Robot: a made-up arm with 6 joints.
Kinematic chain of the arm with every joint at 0, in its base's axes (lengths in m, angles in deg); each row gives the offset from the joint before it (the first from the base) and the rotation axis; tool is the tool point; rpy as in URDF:
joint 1: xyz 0 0 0.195 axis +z
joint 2: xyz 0 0 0 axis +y
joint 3: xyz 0.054 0 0.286 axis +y
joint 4: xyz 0.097 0 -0.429 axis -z
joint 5: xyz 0 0 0 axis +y
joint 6: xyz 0.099 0 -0.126 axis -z
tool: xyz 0 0 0 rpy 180 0 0
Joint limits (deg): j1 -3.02..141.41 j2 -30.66..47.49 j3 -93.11..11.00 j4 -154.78..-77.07 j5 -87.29..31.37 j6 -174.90..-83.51
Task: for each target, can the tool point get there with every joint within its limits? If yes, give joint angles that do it. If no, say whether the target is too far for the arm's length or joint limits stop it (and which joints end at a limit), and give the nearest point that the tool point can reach.
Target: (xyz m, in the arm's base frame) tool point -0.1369 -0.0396 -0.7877
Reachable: no: too far | nearest point -0.1450 0.0776 -0.2408 | short by 0.559 m
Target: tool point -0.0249 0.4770 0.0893
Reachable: yes | joints 83.67 6.81 -50.35 -136.96 -6.88 -114.90
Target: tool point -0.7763 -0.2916 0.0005
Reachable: no: joint limits stop it (at a limit: joint 1) | nearest point -0.4321 0.1398 0.0005 | short by 0.552 m
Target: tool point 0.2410 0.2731 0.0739
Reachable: yes | joints 25.66 -5.29 -20.27 -88.53 -24.09 -124.58
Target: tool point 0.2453 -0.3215 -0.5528
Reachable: no: joint limits stop it (at a limit: joint 1, joint 2, joint 4, joint 5) | nearest point 0.2570 -0.0055 -0.2450 | short by 0.441 m
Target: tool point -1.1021 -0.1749 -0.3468
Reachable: no: too far | nearest point -0.5178 0.2305 -0.0662 | short by 0.765 m
